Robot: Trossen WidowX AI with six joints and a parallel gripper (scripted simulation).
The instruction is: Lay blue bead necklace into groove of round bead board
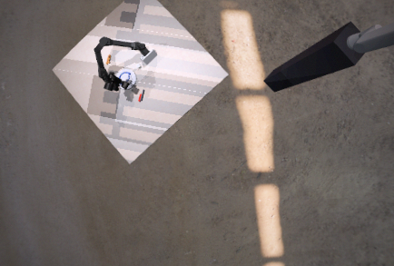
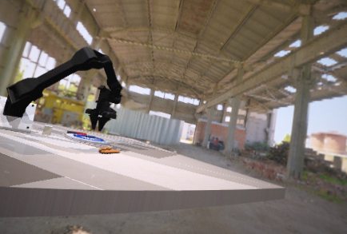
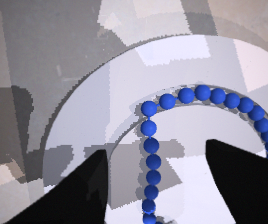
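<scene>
Right now my gripper tip is 40 mm past the round white bead board, 40 mm to the left of it and 40 mm above it. Also, from my gripper tip: small white block (220 mm behind, 30 mm to the right, 30 mm below); red pen-like object (30 mm behind, 190 mm to the left, 40 mm below).
</scene>
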